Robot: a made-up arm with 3 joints.
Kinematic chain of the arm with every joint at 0, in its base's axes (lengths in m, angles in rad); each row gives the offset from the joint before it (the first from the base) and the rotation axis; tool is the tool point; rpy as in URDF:
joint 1: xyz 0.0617 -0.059 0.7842 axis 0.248 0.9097 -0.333
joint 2: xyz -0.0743 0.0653 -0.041 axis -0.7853 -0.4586 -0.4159
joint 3: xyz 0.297 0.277 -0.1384 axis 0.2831 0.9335 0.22
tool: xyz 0.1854 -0.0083 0.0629 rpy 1.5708 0 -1.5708
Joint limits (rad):
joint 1: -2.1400..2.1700
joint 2: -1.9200..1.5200
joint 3: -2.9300..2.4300
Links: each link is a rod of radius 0.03 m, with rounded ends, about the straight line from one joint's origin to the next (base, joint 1, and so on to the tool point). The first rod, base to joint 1, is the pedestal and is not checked.
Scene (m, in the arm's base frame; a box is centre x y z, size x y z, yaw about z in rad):
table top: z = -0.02
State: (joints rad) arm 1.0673 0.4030 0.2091
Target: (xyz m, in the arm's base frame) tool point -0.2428 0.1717 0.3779
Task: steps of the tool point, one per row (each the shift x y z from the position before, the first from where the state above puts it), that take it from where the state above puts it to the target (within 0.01 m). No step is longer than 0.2 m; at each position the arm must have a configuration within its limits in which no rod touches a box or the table.
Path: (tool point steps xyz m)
1: -0.1295 -0.0067 -0.0622
2: -0.1470 0.0112 -0.0147
3: -0.1442 0.0259 0.0369
4: -0.1217 0.0352 0.0846

